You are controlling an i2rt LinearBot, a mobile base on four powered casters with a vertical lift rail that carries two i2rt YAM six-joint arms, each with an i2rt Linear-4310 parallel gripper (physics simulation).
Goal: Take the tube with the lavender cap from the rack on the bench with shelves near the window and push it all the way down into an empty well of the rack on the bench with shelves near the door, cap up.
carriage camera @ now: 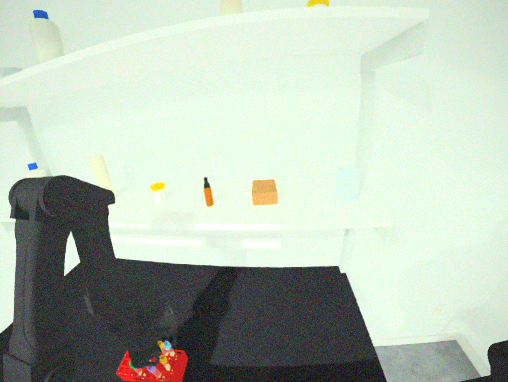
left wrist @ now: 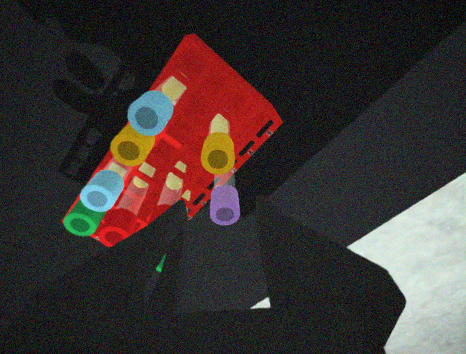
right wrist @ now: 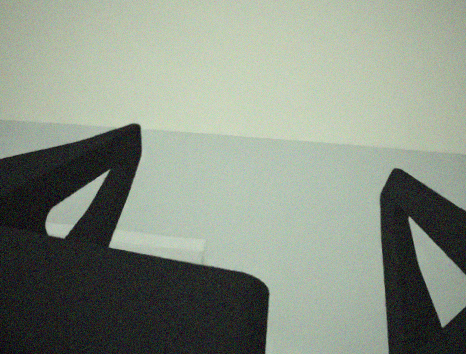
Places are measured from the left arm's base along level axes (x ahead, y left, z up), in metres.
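Pixels of known places: left gripper, between the fingertips: [carriage camera: 154, 358] [left wrist: 221, 207]; right gripper, between the fingertips: [right wrist: 263, 159].
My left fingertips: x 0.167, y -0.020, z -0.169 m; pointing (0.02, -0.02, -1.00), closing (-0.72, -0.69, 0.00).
Ahead of a thing's pixels: the offset from my left fingertips to its top centre. "*": to the spot under its first point. Level surfaces: height alone.
The red rack {* 0.031 m ahead, 0.043 m right, 0.085 m down} [carriage camera: 180, 361] [left wrist: 200, 57] stands on the dark bench top, holding several capped tubes. The lavender-capped tube {0.014 m back, 0.013 m left, 0.021 m down} [carriage camera: 151, 369] [left wrist: 225, 205] stands in it, cap up, near the rack's numbered edge and next to a yellow-capped tube {0.010 m ahead, 0.010 m right, 0.021 m down} [left wrist: 218, 152]. My left gripper [carriage camera: 142, 361] [left wrist: 221, 207] is over the rack, its fingers a little apart with nothing gripped. In the left wrist view the lavender cap appears in line with the gap between the fingers. My right gripper [right wrist: 263, 159] is wide open and empty, facing a pale wall. The other rack does not show.
Blue-capped {0.053 m ahead, 0.007 m right, 0.021 m down} [left wrist: 150, 114], green-capped {0.050 m ahead, 0.079 m left, 0.021 m down} [left wrist: 82, 220] and red-capped {* 0.030 m ahead, 0.071 m left, 0.022 m down} [left wrist: 114, 232] tubes stand in the same rack. Behind the bench top {0.141 m down} [carriage camera: 285, 310], a shelf {0.316 m up} [carriage camera: 310, 220] holds an orange box {* 0.305 m ahead, 0.325 m right, 0.356 m up} [carriage camera: 264, 192], a dropper bottle {* 0.309 m ahead, 0.155 m right, 0.357 m up} [carriage camera: 208, 194] and a yellow-lidded jar {* 0.351 m ahead, 0.033 m left, 0.362 m up} [carriage camera: 158, 190]. Another shelf [carriage camera: 280, 35] is above.
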